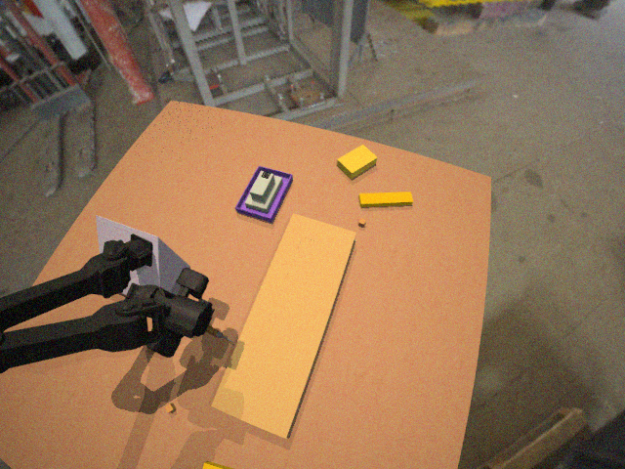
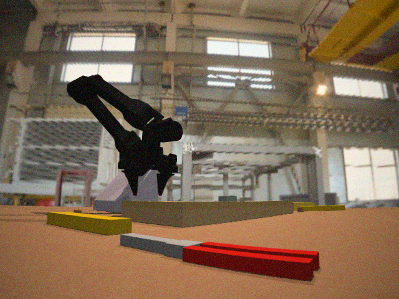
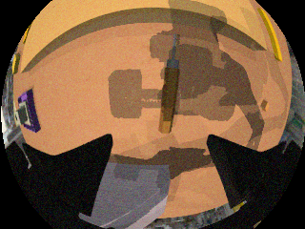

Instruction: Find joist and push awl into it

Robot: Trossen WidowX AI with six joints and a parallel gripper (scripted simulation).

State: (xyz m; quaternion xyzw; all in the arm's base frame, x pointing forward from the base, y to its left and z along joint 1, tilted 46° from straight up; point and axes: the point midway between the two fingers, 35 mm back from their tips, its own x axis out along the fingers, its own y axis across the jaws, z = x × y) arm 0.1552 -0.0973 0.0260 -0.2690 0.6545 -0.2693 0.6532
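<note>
Now: the awl 60 mm ahead of my gripper tip, 50 mm below it and 10 mm to the right of it. From my gripper tip the other things lie so: stud finder: 420 mm to the left, 10 mm below; yellow block: 620 mm to the left, 230 mm ahead, 40 mm below; purple tray: 410 mm to the left, 40 mm below.
</note>
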